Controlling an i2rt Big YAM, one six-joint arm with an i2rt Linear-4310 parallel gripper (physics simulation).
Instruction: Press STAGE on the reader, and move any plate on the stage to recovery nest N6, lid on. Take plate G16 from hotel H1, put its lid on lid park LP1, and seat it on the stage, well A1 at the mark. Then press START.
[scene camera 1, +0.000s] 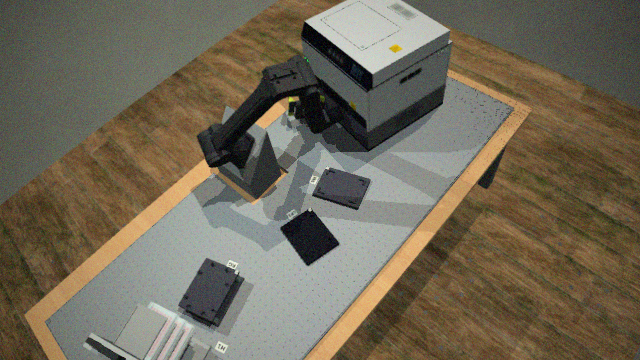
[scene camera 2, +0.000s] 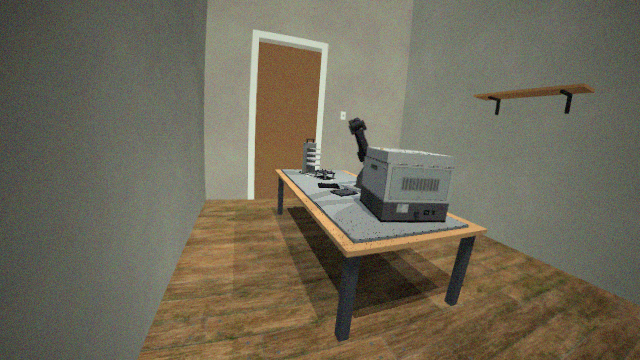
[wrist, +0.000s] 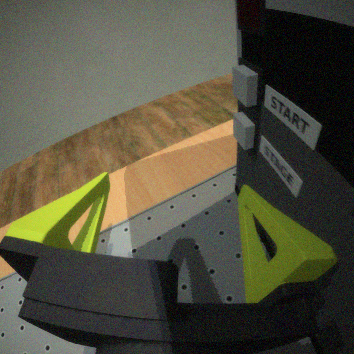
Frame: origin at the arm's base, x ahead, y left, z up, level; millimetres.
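Seen in the pictures: gripper, fingertip midpoint: (wrist: 175, 184); arm's base, origin of the base link: (scene camera 1: 241, 147).
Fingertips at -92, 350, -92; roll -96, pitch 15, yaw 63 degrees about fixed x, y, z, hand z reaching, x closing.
Offsets run from my fingertips to a thing's top centre, as dx, dy, dz. "spot": to the spot under its first point.
The reader @(+205, +202, +289) (scene camera 1: 410, 100) (scene camera 2: 422, 182) is a pale box with a dark base. In the wrist view its START button @(+5, +56, +67) (wrist: 245, 85) sits above its STAGE button @(+5, +56, +35) (wrist: 244, 131). My gripper (scene camera 1: 307, 102) (wrist: 175, 184) is wide open and empty beside the reader's front, its right fingertip below the STAGE button and apart from it. No stage or plate on it shows. The dark nest @(+383, -189, -41) (scene camera 1: 342, 187) by the reader seems to be N6. The black pad @(spot: +434, -392, -49) (scene camera 1: 310, 236) beside it seems to be LP1. Hotel H1 @(spot: +469, -930, +105) (scene camera 2: 307, 157) holds pale plates @(+412, -894, +158) (scene camera 1: 165, 335); which is G16 cannot be told.
A raised dark holder @(+349, -725, +17) (scene camera 1: 211, 292) stands between the black pad and the hotel; its small label is hard to read. The arm's wedge-shaped base (scene camera 1: 265, 170) stands at the table's edge. The table (scene camera 1: 445, 200) (scene camera 2: 400, 246) has a wooden rim. A wall shelf (scene camera 2: 535, 92) hangs apart from it.
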